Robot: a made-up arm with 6 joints.
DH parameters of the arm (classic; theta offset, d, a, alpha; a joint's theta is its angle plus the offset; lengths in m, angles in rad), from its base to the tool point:
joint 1: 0 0.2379 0 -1.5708
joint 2: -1.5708 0 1.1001 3.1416
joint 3: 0 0 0 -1.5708
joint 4: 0 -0.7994 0 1.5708
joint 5: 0 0.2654 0 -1.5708
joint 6: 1.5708 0 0 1.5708
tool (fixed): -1.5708 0 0 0
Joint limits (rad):
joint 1: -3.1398..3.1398
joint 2: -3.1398..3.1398
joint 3: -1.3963..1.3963
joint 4: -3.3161..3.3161
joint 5: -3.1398..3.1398
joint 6: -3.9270..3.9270
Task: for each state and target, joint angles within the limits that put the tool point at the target. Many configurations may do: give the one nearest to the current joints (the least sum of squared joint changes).
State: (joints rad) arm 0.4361 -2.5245 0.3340 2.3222 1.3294 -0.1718
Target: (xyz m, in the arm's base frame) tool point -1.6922 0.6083 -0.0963
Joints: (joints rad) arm -0.2474 -2.0387 0.6609 2.2927 1.3294 -0.1718
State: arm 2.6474 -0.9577 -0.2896 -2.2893 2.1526 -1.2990
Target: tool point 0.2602 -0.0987 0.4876
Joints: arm 3.0933 -1.4578 -1.0029 -1.9009 2.1526 -1.2990
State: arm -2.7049 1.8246 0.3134 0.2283 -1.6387 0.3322
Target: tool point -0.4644 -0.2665 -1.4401
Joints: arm -2.1686 2.5083 0.5708 0.4925 -1.6387 0.3322
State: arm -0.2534 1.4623 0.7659 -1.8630 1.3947 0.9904
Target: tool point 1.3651 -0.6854 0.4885
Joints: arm -0.5071 0.8557 0.5725 -1.8135 1.3947 0.9904
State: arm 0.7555 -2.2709 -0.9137 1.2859 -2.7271 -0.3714
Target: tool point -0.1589 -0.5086 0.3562
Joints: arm 1.0551 -2.1709 -1.3743 1.1327 -2.7271 -0.3714
